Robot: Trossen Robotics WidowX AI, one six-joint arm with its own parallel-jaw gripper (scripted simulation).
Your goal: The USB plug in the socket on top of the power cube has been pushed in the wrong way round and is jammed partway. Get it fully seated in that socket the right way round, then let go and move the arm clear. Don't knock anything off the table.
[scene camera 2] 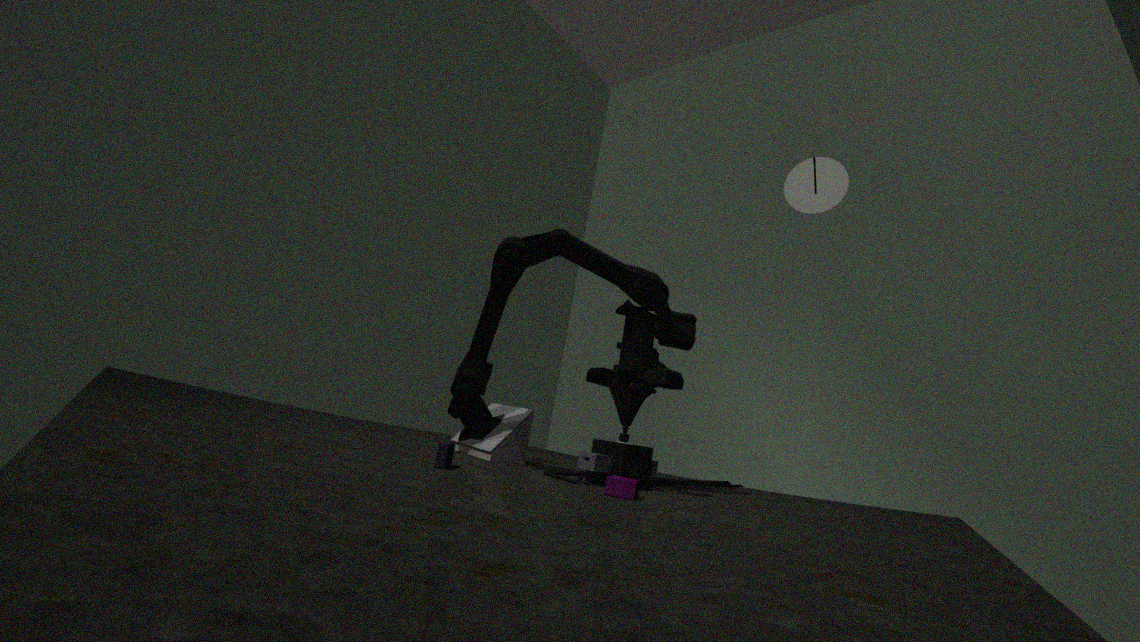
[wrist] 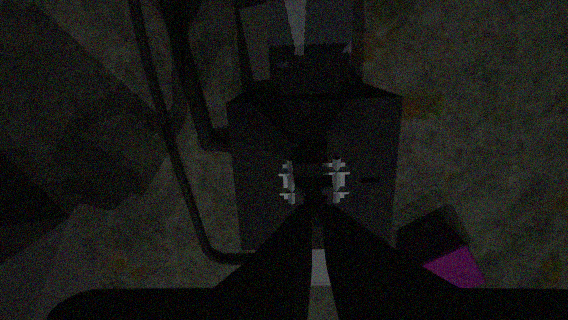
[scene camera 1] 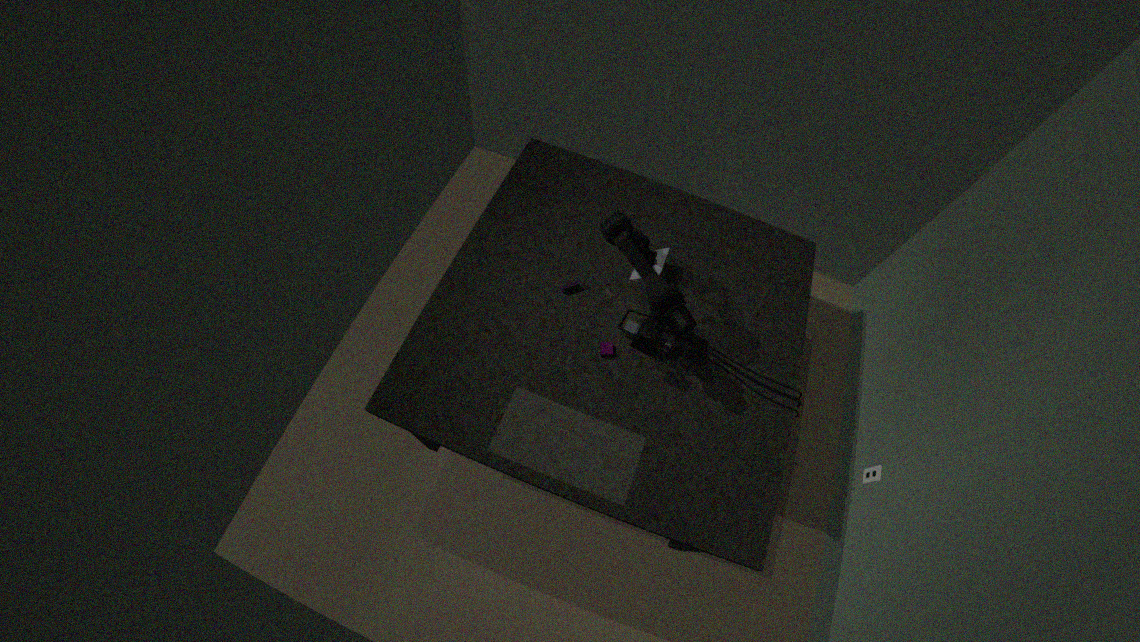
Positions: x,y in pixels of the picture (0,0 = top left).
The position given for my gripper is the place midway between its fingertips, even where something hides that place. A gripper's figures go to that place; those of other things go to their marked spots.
My gripper (wrist: 316,216): 11 cm from the lens. A dark USB plug (wrist: 315,190): 12 cm from the lens. A dark power cube (wrist: 360,125): 13 cm from the lens. A USB socket (wrist: 336,170): 14 cm from the lens.
